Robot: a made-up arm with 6 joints.
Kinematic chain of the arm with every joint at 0, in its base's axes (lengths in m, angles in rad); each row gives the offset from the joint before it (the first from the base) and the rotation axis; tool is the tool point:
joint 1: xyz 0 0 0.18 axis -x
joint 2: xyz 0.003 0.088 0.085 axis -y
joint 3: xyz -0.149 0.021 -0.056 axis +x
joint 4: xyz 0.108 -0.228 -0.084 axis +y
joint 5: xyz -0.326 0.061 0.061 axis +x
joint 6: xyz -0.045 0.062 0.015 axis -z
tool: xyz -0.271 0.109 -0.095
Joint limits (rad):
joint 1: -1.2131..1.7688
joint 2: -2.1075..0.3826
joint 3: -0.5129..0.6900
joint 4: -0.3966..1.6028
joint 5: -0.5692..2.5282
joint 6: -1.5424..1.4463
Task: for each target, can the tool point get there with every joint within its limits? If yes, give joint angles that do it. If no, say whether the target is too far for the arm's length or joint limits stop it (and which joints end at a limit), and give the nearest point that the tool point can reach.
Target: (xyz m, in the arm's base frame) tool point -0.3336 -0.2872 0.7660
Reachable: yes | joints -0.6463 -0.9442 0.2362 0.2257 0.3254 0.0758
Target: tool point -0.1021 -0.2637 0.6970
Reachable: yes | joints -0.7431 -0.2072 -0.1825 1.3136 2.0301 -1.0304
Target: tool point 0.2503 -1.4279 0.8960
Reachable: no: too far | nearest point 0.1001 -0.7770 0.5696 | short by 0.744 m
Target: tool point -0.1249 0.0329 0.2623
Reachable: no: joint limits stop it (at a limit: joint 2, joint 3, joint 4, joint 6) | nearest point -0.2503 0.0663 0.3460 | short by 0.154 m
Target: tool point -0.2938 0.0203 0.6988
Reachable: yes | joints -0.1687 -0.1556 0.2532 0.8244 0.4557 0.3817
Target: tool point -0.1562 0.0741 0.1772
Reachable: no: joint limits stop it (at a limit: joint 2, joint 3, joint 4, joint 5, joint 6) | nearest point -0.2653 0.1563 0.1741 | short by 0.137 m
